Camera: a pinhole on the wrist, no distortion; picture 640 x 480 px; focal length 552.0 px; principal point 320.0 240.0 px. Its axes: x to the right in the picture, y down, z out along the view. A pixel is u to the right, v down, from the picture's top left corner.
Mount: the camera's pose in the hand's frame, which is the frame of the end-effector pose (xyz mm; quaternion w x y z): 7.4 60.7 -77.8 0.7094 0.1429 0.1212 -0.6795
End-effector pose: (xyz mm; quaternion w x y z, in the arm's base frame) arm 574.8 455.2 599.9 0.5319 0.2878 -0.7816 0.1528
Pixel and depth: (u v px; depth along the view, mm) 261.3 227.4 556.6
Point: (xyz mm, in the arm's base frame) 292.3 139.6 396.5
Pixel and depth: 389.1 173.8 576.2
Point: 410.0 68.2 353.6
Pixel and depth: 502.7 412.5 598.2
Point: 422.7 -89.5 592.0
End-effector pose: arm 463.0 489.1 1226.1 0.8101 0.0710 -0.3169 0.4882
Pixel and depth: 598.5 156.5 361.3
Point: 567.4 249.1 1395.6
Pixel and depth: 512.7 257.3 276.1
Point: 512.4 372.1 1373.4
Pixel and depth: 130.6 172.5 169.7
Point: 368.7 458.2 1283.8
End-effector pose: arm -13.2 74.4 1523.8 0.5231 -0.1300 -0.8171 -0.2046
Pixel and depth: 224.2 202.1 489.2
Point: -339.8 229.3 1328.2
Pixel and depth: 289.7 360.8 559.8
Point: -477.1 191.0 1437.5
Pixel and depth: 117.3 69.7 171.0
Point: -50.1 170.5 1449.6
